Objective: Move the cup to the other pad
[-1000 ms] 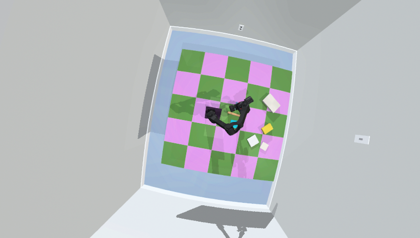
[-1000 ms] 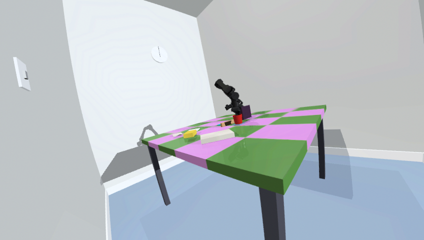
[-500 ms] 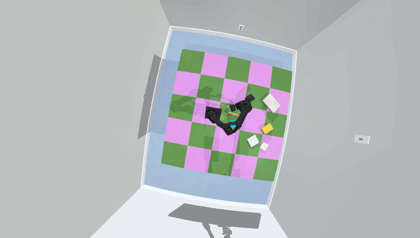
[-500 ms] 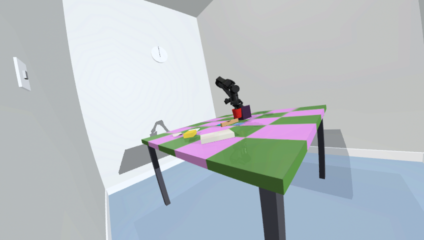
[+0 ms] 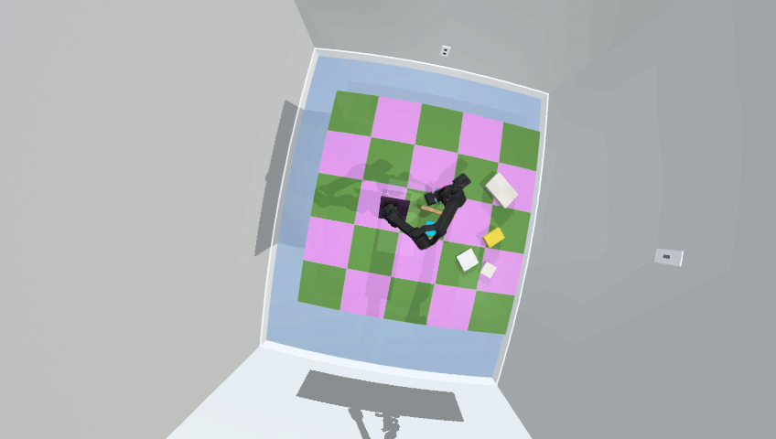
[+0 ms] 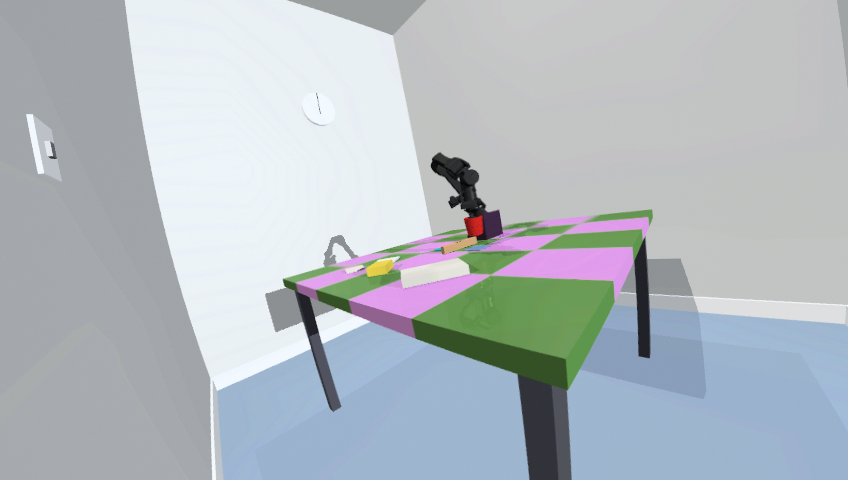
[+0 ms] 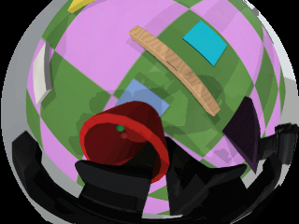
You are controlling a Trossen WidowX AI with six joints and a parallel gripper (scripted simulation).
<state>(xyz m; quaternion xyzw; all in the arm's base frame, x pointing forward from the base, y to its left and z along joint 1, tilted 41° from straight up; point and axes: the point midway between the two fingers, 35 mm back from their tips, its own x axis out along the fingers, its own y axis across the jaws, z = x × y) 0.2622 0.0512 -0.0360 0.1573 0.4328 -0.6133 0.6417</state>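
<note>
Now: gripper tip 40 mm short of the green marble, 20 mm to the right of it and 20 mm above it. Round my gripper tip: light blue pad: 100 mm below, 30 mm ahead, 10 mm to the left; red cup: 30 mm ahead, 10 mm to the left; wooden bar: 90 mm below, 80 mm to the right, 10 mm ahead.
</note>
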